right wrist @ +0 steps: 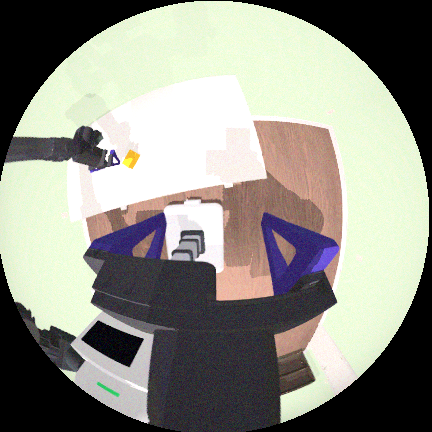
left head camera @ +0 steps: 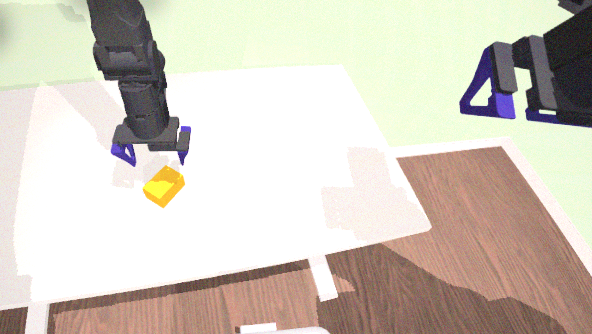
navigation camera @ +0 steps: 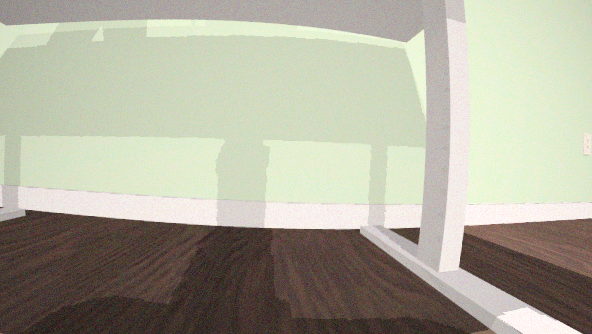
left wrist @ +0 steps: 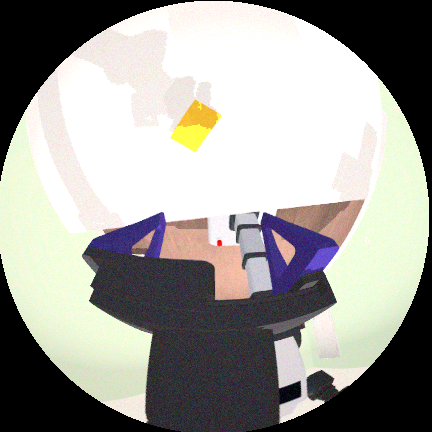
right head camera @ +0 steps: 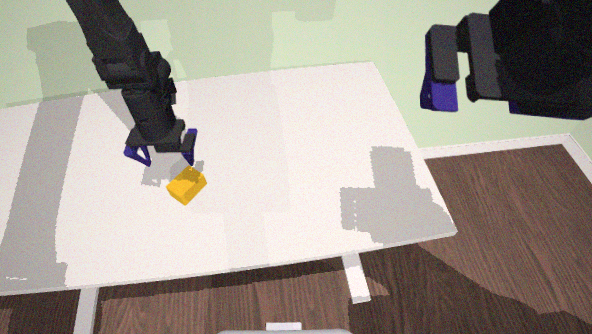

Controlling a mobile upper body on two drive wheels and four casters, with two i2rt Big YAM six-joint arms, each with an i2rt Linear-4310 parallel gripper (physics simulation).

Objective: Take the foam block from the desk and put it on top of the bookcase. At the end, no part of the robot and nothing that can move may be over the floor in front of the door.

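Places are measured from the left arm's base along level axes (x ahead, y left, z up), in millimetres.
Pixels of known places: left gripper, between the fingertips: (right wrist: 111, 164) (left head camera: 159, 164) (left wrist: 212, 216) (right head camera: 171, 164); right gripper, between the fingertips: (right wrist: 213, 217) (left head camera: 495, 111) (right head camera: 467, 104).
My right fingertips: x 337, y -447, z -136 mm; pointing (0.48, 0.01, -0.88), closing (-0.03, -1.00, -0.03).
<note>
Ahead of a thing's pixels: the offset from my right fingertips to its top centre. "spot": to the spot under its first point. Level surfaces: height alone.
The yellow-orange foam block @[509 mm down, 275 mm ahead, 473 mm left] (left head camera: 163, 186) (right head camera: 186, 185) (left wrist: 196, 126) (right wrist: 131, 159) lies flat on the white desk @[553 mm down] (left head camera: 260, 200) (right head camera: 280, 210) (left wrist: 280, 150) (right wrist: 175, 145), part of its top in shadow. My left gripper (left head camera: 158, 164) (right head camera: 170, 165) (left wrist: 212, 216) is open and empty, pointing down above the desk. In both head views its fingertips show just above the block in the picture, apart from it. My right gripper (right wrist: 213, 217) is open and empty, high up at the upper right of both head views. The bookcase and the door cannot be made out.
A desk leg @[spot: 1012 mm down, 469 mm ahead, 45 mm right] (navigation camera: 440, 150) with a long foot (navigation camera: 470, 292) stands at the right of the navigation view. A pale green wall (navigation camera: 525, 100) with a white baseboard (navigation camera: 310, 215) is behind the desk. A dark brown box-like thing (right wrist: 296, 374) shows at the lower right of the right wrist view.
</note>
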